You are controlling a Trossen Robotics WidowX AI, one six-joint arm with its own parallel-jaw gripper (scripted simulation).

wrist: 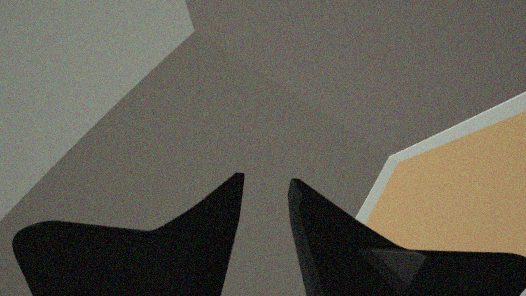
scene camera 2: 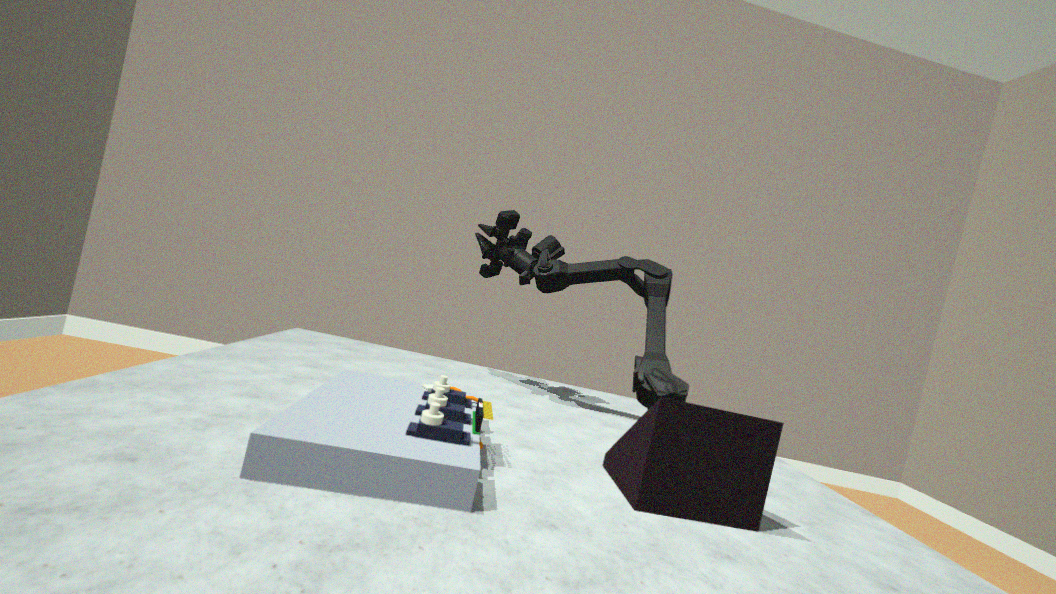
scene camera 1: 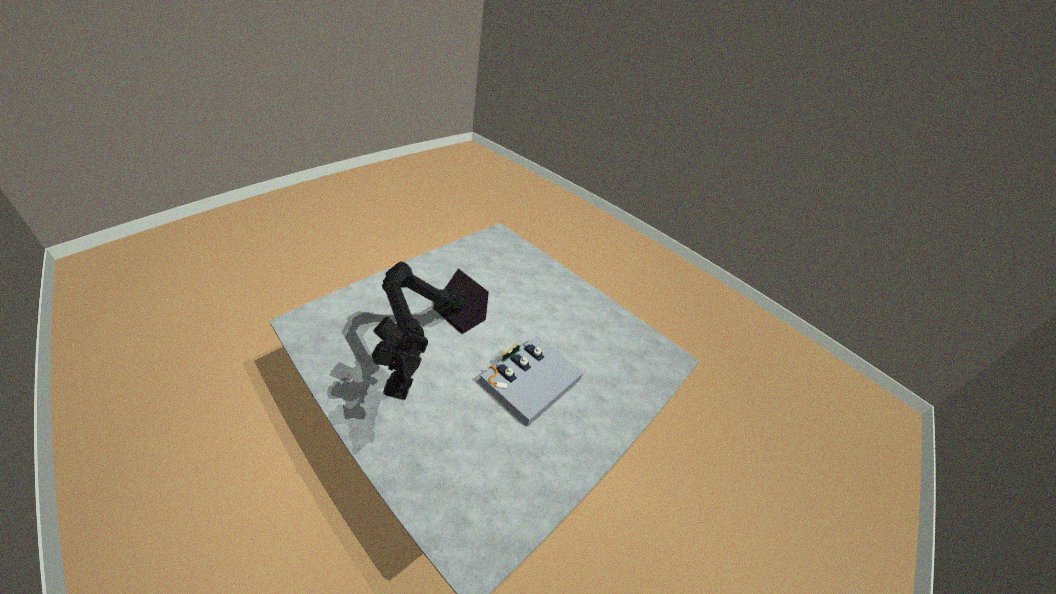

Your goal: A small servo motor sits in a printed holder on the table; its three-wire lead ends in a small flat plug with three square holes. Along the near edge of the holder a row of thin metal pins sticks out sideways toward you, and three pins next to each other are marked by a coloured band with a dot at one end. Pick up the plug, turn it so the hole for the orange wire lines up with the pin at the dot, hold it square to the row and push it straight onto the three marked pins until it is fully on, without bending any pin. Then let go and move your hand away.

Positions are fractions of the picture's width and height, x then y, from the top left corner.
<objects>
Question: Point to a grey printed holder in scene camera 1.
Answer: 0.51, 0.66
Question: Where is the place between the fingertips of my gripper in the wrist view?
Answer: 0.51, 0.62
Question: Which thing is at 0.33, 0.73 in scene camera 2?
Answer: A grey printed holder.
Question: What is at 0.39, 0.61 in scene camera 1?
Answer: My gripper.
</objects>
